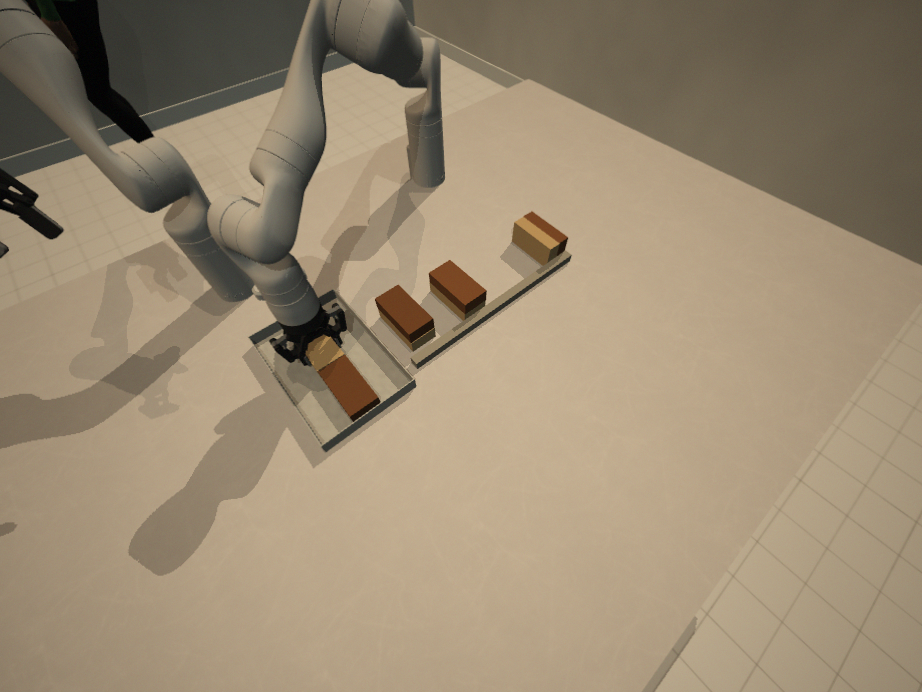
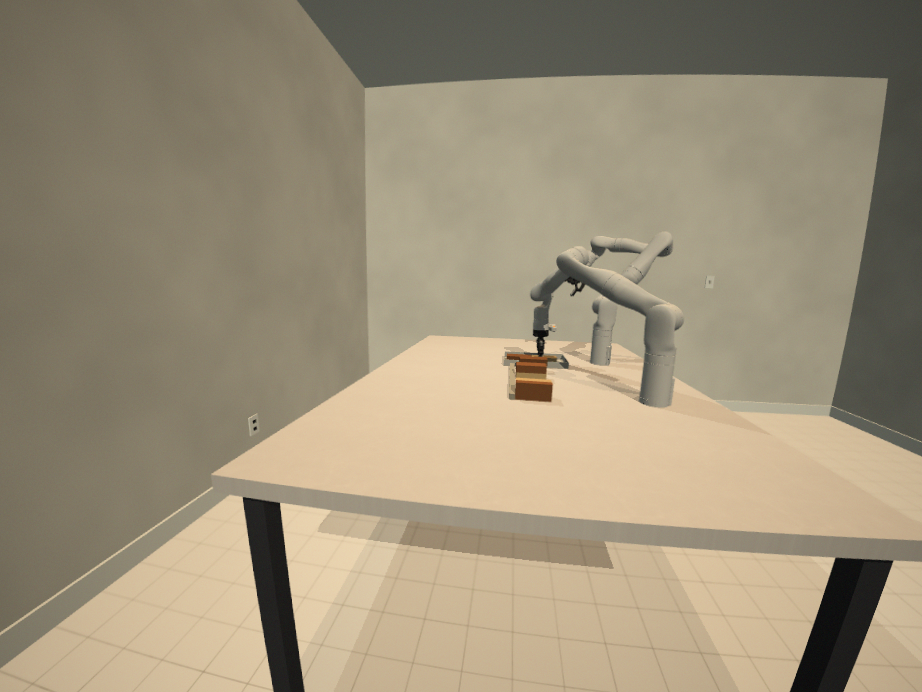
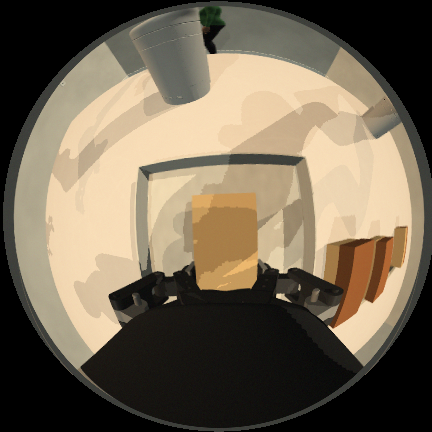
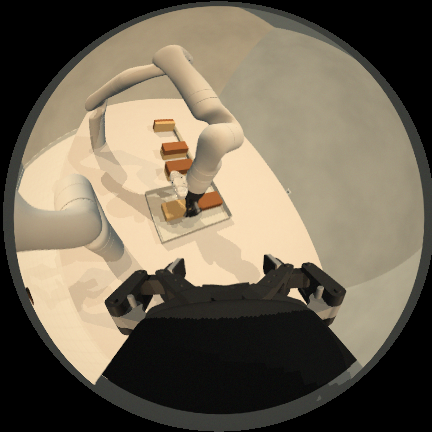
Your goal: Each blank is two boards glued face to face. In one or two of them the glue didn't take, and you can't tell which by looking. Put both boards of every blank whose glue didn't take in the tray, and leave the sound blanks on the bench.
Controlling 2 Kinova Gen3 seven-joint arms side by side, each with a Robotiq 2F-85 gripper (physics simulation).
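Seen in the pictures: left gripper, fingertip midpoint: (image 1: 323, 353) (image 3: 226, 268) (image 4: 182, 207); right gripper, fingertip midpoint: (image 1: 32, 244) (image 2: 563, 291) (image 4: 223, 265); left arm's base, link origin: (image 1: 429, 177) (image 2: 653, 402) (image 3: 369, 127) (image 4: 98, 143); right arm's base, link origin: (image 1: 239, 286) (image 2: 599, 363) (image 3: 185, 90) (image 4: 112, 247).
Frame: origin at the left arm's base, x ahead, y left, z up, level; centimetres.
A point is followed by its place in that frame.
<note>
My left gripper (image 1: 316, 346) @[x 16.6, y -61.1, z 1.1 cm] (image 2: 540, 348) @[x 16.6, y -61.1, z 1.1 cm] (image 4: 182, 207) @[x 16.6, y -61.1, z 1.1 cm] is shut on a light wooden board (image 1: 324, 353) @[x 18.1, y -61.5, z 3.2 cm] (image 3: 225, 240) @[x 13.4, y -60.0, z 3.3 cm] (image 4: 172, 210) @[x 11.8, y -60.5, z 3.3 cm], low inside the tray (image 1: 394, 398) @[x 35.0, y -61.4, z 1.4 cm] (image 3: 225, 160) @[x 5.2, y -56.9, z 1.3 cm]; whether the board touches the floor is unclear. A red-brown board (image 1: 350, 387) @[x 27.5, y -64.5, z 3.2 cm] (image 4: 210, 201) @[x 26.8, y -65.8, z 3.2 cm] lies flat in the tray beside it. Two blanks (image 1: 404, 312) @[x 27.0, y -46.5, z 6.0 cm] (image 3: 352, 280) @[x 23.9, y -47.5, z 6.0 cm], (image 1: 458, 288) @[x 32.8, y -35.4, z 6.0 cm] (image 3: 381, 270) @[x 29.9, y -36.5, z 5.8 cm] lie with red-brown boards on top of light ones. A third blank (image 1: 539, 236) @[x 40.2, y -12.2, z 6.0 cm] (image 2: 533, 390) (image 4: 164, 125) @[x 38.4, y -12.7, z 4.2 cm] stands with its boards side by side. My right gripper (image 4: 223, 265) @[x -1.4, y -78.3, z 34.7 cm] is open and empty, raised away from the tray.
A low rail (image 1: 491, 311) @[x 40.3, y -34.1, z 1.9 cm] runs along the ends of the three blanks, from near the tray's corner to the third blank. The right arm's base (image 4: 107, 240) @[x -11.6, y -61.7, z 17.6 cm] stands behind the tray. The left arm's base (image 1: 425, 148) @[x 2.6, y -3.8, z 11.4 cm] (image 2: 658, 376) @[x 2.7, y 3.8, z 10.3 cm] stands behind the row of blanks.
</note>
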